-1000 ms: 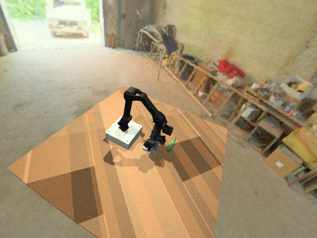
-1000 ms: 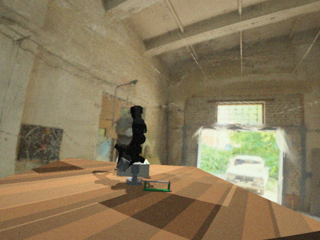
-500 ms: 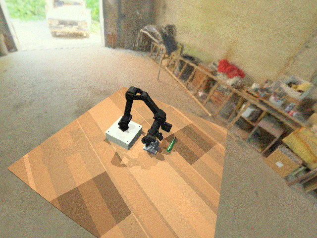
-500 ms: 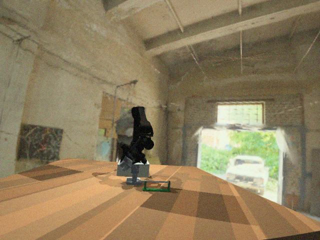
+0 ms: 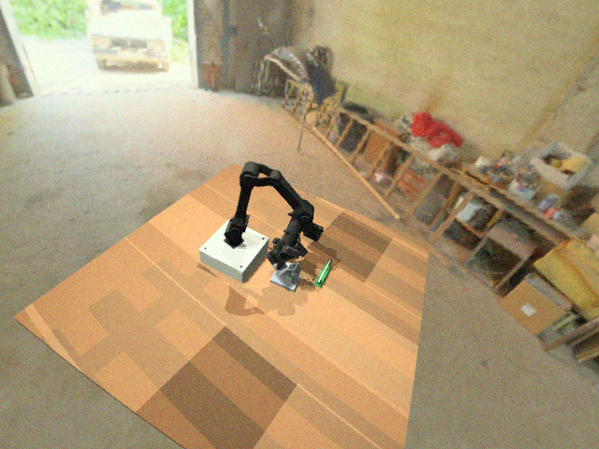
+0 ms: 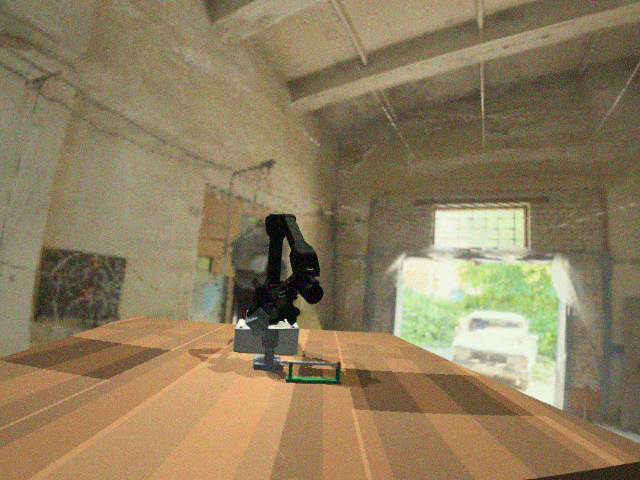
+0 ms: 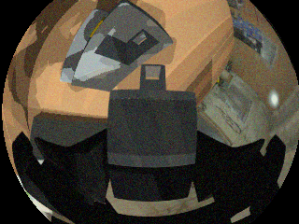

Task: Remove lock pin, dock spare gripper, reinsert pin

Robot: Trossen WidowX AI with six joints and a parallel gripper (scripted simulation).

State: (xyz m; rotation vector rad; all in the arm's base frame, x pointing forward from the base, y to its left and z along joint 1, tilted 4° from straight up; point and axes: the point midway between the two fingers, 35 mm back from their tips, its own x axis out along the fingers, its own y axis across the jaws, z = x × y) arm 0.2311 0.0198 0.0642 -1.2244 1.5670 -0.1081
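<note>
The green cradle is 130 mm ahead of my gripper tip, 200 mm to the left of it and 90 mm below it. Also, from my gripper tip: spare gripper (10 mm to the left, 10 mm above); then socket (30 mm ahead, 60 mm to the left, 70 mm below).
</note>
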